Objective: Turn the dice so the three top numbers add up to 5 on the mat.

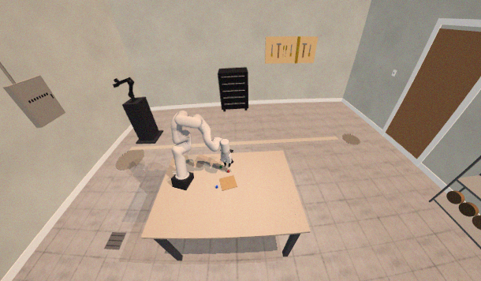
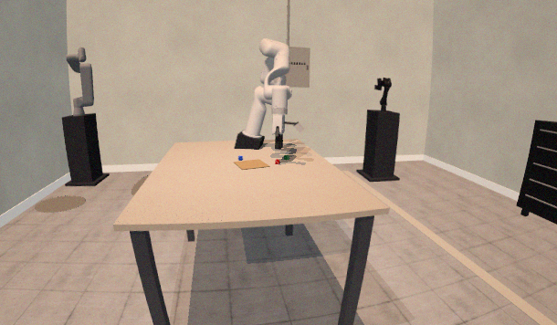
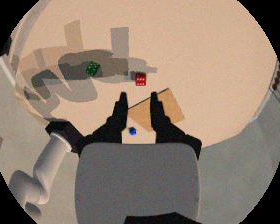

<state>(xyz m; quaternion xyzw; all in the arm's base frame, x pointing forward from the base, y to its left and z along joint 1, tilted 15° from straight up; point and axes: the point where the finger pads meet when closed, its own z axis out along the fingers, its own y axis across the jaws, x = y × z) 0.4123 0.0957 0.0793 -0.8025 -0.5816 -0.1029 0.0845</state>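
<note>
The red die lies 10 mm to the right of my hand and 90 mm below it. The rest, counted from my hand: green die (80 mm behind, 50 mm to the left, 90 mm below); blue die (90 mm behind, 190 mm to the right, 90 mm below); brown mat (10 mm ahead, 140 mm to the right, 100 mm below).
</note>
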